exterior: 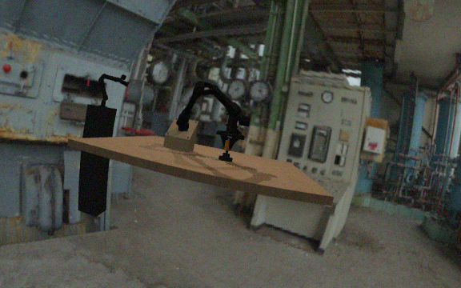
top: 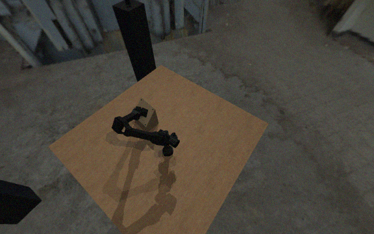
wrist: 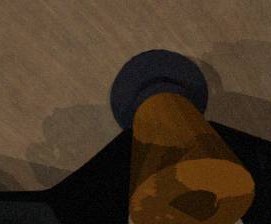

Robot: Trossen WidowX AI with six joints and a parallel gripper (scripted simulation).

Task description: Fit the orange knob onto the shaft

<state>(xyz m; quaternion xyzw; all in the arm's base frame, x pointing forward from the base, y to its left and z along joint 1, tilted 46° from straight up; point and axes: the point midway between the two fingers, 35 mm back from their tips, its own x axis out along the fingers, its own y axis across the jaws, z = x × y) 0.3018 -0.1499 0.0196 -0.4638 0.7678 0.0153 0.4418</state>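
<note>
My gripper tip is now 2 cm below the orange knob. From my gripper tip the other things lie so: dark round pedestal (4 cm below).
</note>
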